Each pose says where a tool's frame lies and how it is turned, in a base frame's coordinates. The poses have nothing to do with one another.
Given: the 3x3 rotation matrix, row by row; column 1 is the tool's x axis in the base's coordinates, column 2 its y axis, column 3 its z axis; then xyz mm. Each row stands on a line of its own.
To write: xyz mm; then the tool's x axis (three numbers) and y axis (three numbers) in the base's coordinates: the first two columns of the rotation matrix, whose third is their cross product. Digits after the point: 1 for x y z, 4 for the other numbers.
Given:
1:
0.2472, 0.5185, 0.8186
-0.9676, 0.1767, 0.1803
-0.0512, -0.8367, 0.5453
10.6, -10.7, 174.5
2:
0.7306, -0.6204, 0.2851
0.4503, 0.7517, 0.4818
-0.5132, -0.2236, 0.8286
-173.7, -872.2, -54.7
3:
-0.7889, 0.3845, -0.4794
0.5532, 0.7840, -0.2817
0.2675, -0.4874, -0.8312
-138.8, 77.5, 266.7
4:
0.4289, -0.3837, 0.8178
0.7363, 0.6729, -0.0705
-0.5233, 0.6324, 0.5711
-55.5, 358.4, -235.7
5:
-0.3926, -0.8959, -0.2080
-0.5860, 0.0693, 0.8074
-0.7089, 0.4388, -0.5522
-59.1, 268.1, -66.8
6:
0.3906, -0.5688, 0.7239
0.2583, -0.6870, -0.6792
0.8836, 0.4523, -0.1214
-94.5, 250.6, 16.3
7:
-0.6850, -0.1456, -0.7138
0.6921, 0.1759, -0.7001
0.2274, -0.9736, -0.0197
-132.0, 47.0, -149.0
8:
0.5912, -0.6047, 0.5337
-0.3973, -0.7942, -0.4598
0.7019, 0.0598, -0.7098
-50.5, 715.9, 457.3
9:
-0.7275, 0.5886, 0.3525
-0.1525, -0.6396, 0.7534
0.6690, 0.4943, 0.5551
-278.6, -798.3, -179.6
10:
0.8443, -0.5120, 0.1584
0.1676, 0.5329, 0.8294
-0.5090, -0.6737, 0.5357
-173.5, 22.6, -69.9
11:
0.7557, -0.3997, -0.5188
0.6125, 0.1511, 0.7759
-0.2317, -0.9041, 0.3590
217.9, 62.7, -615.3
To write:
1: 10.6, -10.7, 174.5, 0.2472, -0.9676, -0.0512, 0.5185, 0.1767, -0.8367
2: -173.7, -872.2, -54.7, 0.7306, 0.4503, -0.5132, -0.6204, 0.7517, -0.2236
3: -138.8, 77.5, 266.7, -0.7889, 0.5532, 0.2675, 0.3845, 0.7840, -0.4874
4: -55.5, 358.4, -235.7, 0.4289, 0.7363, -0.5233, -0.3837, 0.6729, 0.6324
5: -59.1, 268.1, -66.8, -0.3926, -0.5860, -0.7089, -0.8959, 0.0693, 0.4388
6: -94.5, 250.6, 16.3, 0.3906, 0.2583, 0.8836, -0.5688, -0.6870, 0.4523
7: -132.0, 47.0, -149.0, -0.6850, 0.6921, 0.2274, -0.1456, 0.1759, -0.9736
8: -50.5, 715.9, 457.3, 0.5912, -0.3973, 0.7019, -0.6047, -0.7942, 0.0598
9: -278.6, -798.3, -179.6, -0.7275, -0.1525, 0.6690, 0.5886, -0.6396, 0.4943
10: -173.5, 22.6, -69.9, 0.8443, 0.1676, -0.5090, -0.5120, 0.5329, -0.6737
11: 217.9, 62.7, -615.3, 0.7557, 0.6125, -0.2317, -0.3997, 0.1511, -0.9041
